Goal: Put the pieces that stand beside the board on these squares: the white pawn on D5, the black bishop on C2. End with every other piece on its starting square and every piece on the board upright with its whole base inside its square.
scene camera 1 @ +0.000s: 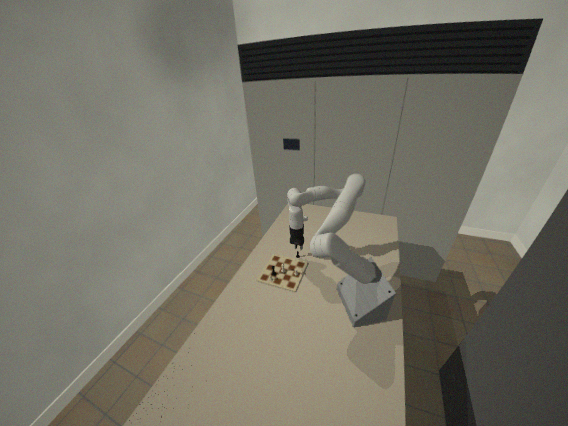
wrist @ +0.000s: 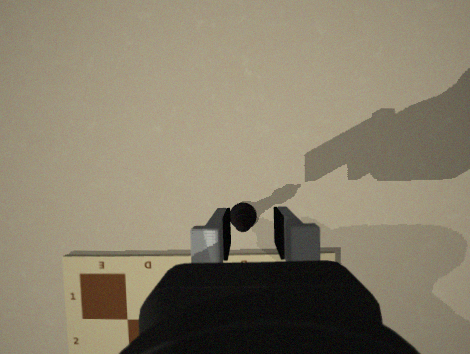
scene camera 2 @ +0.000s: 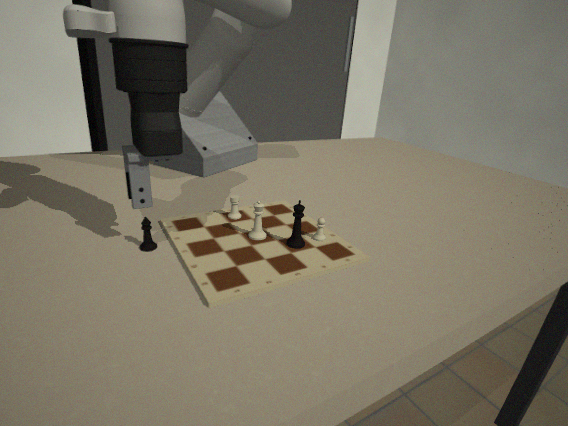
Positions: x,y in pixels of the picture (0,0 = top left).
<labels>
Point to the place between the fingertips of my gripper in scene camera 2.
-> At 140,202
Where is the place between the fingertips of my gripper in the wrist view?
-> At 252,225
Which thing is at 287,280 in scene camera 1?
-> A board.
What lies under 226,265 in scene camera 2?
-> A board.
</labels>
